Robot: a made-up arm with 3 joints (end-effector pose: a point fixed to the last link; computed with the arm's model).
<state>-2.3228 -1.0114 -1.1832</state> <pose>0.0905 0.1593 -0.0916 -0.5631 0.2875 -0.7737 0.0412</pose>
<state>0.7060 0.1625 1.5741</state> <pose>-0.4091 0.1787 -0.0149 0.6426 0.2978 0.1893 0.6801</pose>
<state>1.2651 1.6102 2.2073</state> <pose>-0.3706 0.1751 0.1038 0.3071 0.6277 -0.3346 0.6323</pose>
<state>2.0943 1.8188 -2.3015</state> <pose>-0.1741 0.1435 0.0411 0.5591 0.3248 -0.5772 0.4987</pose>
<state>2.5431 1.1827 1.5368</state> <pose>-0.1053 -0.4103 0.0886 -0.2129 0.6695 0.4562 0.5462</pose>
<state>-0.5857 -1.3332 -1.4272</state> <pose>-0.1894 0.0802 -0.1085 -0.6275 -0.2990 -0.5590 0.4520</pose>
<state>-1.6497 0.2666 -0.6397</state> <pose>0.0106 0.2068 -0.0468 -0.1188 0.3145 -0.6627 0.6692</pose>
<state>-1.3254 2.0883 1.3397</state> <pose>0.3489 0.1595 0.1267 -0.6630 -0.3422 0.6656 0.0196</pose>
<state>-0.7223 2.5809 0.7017</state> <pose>0.1366 0.2320 0.1848 0.4078 0.8106 -0.4008 0.1264</pose>
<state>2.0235 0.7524 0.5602</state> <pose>-0.0897 -0.3487 -0.0518 -0.1629 0.4052 0.7039 0.5602</pose>
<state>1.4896 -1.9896 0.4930</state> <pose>-0.2065 0.1509 -0.0573 0.6490 -0.5079 0.5085 0.2496</pose>
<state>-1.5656 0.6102 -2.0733</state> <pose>0.0359 0.0395 0.2453 -0.4742 0.6874 -0.1592 0.5266</pose>
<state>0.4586 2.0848 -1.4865</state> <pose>0.0984 0.0100 0.0346 -0.4767 0.5417 0.6535 0.2286</pose>
